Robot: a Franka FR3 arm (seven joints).
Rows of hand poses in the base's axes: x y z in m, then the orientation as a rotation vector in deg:
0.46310 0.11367 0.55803 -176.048 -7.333 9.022
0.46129 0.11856 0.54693 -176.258 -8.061 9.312
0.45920 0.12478 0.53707 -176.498 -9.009 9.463
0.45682 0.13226 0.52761 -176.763 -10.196 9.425
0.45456 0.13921 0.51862 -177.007 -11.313 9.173
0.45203 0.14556 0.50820 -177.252 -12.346 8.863
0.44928 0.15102 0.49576 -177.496 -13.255 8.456
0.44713 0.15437 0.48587 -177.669 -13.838 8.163
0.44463 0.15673 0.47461 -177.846 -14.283 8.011
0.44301 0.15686 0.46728 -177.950 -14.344 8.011
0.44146 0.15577 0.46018 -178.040 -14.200 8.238
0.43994 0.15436 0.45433 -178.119 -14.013 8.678
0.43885 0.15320 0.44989 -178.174 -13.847 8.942
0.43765 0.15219 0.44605 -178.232 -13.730 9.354
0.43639 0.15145 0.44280 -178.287 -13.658 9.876
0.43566 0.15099 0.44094 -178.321 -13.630 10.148
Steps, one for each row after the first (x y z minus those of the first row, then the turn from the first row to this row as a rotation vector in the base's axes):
-0.00181 0.00489 -0.01110 -0.239 0.155 0.484
-0.00390 0.01111 -0.02096 -0.503 0.214 1.106
-0.00628 0.01859 -0.03042 -0.787 0.143 1.878
-0.00854 0.02554 -0.03941 -1.040 -0.062 2.597
-0.01107 0.03189 -0.04983 -1.293 -0.302 3.259
-0.01382 0.03735 -0.06227 -1.540 -0.601 3.837
-0.01597 0.04070 -0.07216 -1.715 -0.814 4.206
-0.01847 0.04306 -0.08342 -1.901 -0.933 4.489
-0.02009 0.04319 -0.09075 -2.007 -0.942 4.528
-0.02164 0.04210 -0.09785 -2.106 -0.800 4.440
-0.02316 0.04069 -0.10370 -2.208 -0.521 4.330
-0.02425 0.03953 -0.10814 -2.276 -0.353 4.229
-0.02545 0.03852 -0.11198 -2.360 -0.092 4.163
-0.02671 0.03778 -0.11523 -2.453 0.238 4.128
-0.02744 0.03732 -0.11709 -2.508 0.409 4.116

